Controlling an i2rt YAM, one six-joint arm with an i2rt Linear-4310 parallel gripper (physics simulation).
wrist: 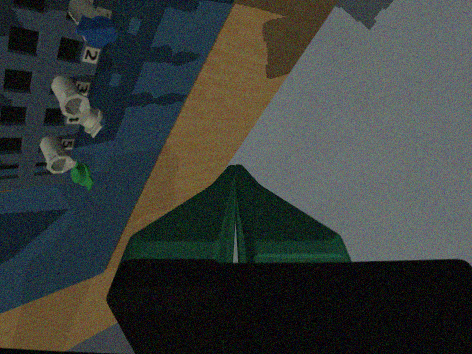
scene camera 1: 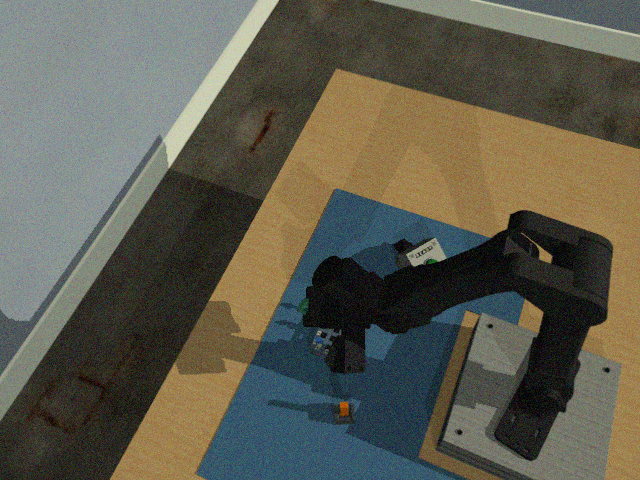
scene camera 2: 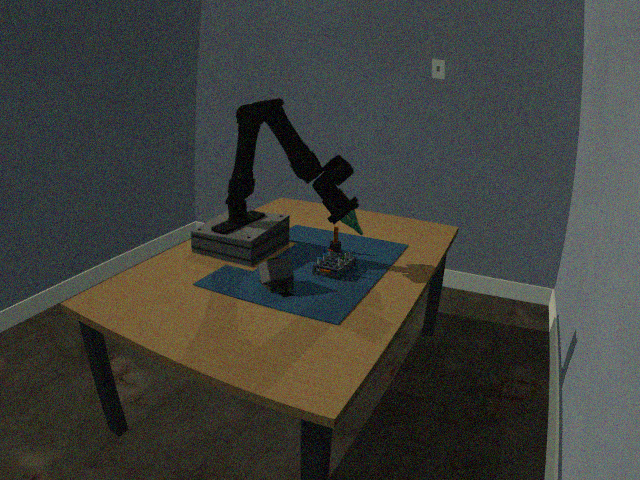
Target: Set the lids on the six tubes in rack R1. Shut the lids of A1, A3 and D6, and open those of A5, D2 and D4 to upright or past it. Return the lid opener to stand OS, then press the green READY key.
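Observation:
My gripper (scene camera 1: pixel 302 306) (scene camera 2: pixel 361 233) (wrist: pixel 235 176) is shut and empty, its green fingers above and outside rack R1 (scene camera 1: pixel 323 342) (scene camera 2: pixel 336 264) (wrist: pixel 37 62). In the wrist view, A1's blue lid (wrist: pixel 97 31) covers its tube mouth; whether it is fully shut is unclear. A3's whitish lid (wrist: pixel 92 123) hangs out beside its open tube (wrist: pixel 66 94). A5's green lid (wrist: pixel 82 175) stands away from its open tube (wrist: pixel 53 154). The D tubes cannot be made out. The orange lid opener (scene camera 1: pixel 343 408) (scene camera 2: pixel 336 234) stands upright in stand OS (scene camera 1: pixel 343 417) (scene camera 2: pixel 335 247).
The pale READY box (scene camera 1: pixel 424 251) (scene camera 2: pixel 276 270) stands tilted on the blue mat (scene camera 1: pixel 273 444) (scene camera 2: pixel 330 312); its green key (scene camera 1: pixel 431 262) partly shows in scene camera 1. The arm hides part of the rack there. The arm's grey base block (scene camera 1: pixel 589 413) (scene camera 2: pixel 222 250) stands beside the mat.

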